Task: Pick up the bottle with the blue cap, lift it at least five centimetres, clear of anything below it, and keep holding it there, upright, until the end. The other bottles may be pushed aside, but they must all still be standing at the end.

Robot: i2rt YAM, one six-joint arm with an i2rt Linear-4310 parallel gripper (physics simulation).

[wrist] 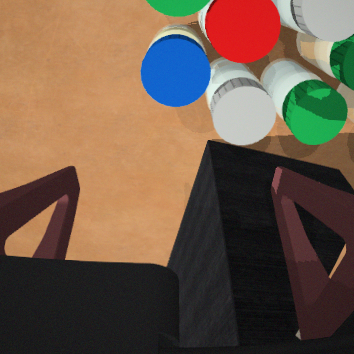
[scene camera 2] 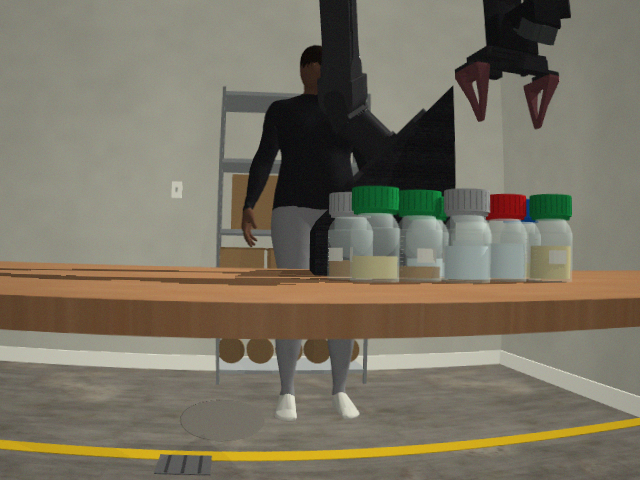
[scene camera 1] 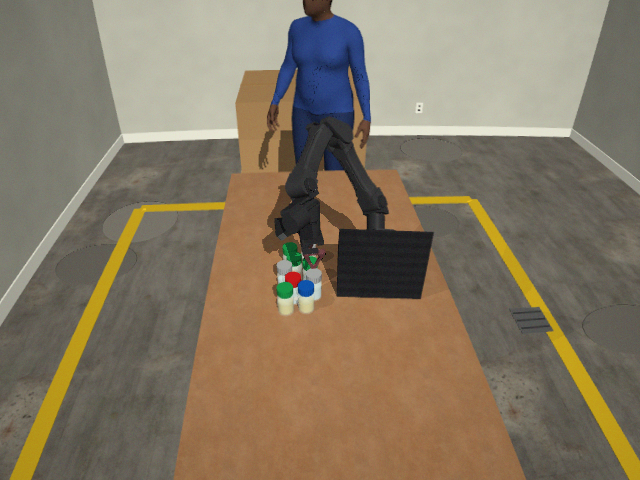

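Pixels of known places: gripper, fingertip midpoint: [wrist: 175,177] [scene camera 2: 510,124] [scene camera 1: 311,258]; arm's base, link origin: [wrist: 261,343] [scene camera 2: 386,153] [scene camera 1: 375,237].
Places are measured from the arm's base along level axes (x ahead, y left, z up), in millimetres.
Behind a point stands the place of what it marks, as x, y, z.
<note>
The bottle with the blue cap [scene camera 1: 306,297] {249, 133, -132} [scene camera 2: 528,211] {276, 107, -114} [wrist: 175,71] {251, 111, -98} stands upright on the table at the near edge of the cluster in scene camera 1. In scene camera 2 it is mostly hidden. Close around it stand a green-capped bottle [scene camera 1: 284,299] {322, 135, -132} [scene camera 2: 550,206] {340, 98, -113} [wrist: 177,4] {300, 113, -98}, a red-capped bottle [scene camera 1: 292,279] {291, 77, -98} [scene camera 2: 507,206] {313, 53, -113} [wrist: 243,25] {289, 64, -98} and a grey-capped bottle [scene camera 1: 313,277] {220, 74, -98} [wrist: 244,115] {218, 52, -98}. My gripper [scene camera 1: 313,261] {231, 109, 10} [scene camera 2: 509,124] {231, 109, 10} [wrist: 175,177] {231, 109, 10} is open and empty, pointing down, well above cap height. In the wrist view the blue cap lies above the gap between the fingertips.
A black upright block [scene camera 1: 384,263] {-15, 89, -45} [scene camera 2: 434,155] {132, 33, -24} [wrist: 265,250] {132, 29, -28} stands beside the cluster; in the wrist view it reaches under the right finger. More green- and grey-capped bottles stand behind, including a grey-capped one [scene camera 1: 284,268] {315, 17, -98} [scene camera 2: 466,201] {338, -15, -113}. All visible bottles stand on the table [scene camera 1: 330,392] {210, 460, -203} [scene camera 2: 155,310] {583, -325, -209}.
</note>
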